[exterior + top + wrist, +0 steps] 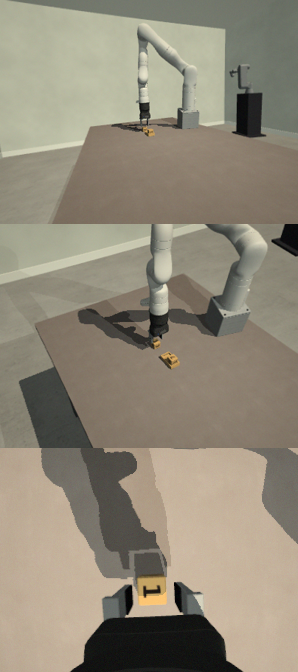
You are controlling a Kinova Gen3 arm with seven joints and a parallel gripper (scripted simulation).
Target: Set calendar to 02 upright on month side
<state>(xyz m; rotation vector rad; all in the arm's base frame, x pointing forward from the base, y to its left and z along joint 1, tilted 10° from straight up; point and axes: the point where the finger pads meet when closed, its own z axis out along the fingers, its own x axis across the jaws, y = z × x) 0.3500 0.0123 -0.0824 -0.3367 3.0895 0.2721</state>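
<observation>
My hand is 4 cm above the orange cube. Round my hand: tray 11 cm to the left, 5 cm below, 2 cm behind.
</observation>
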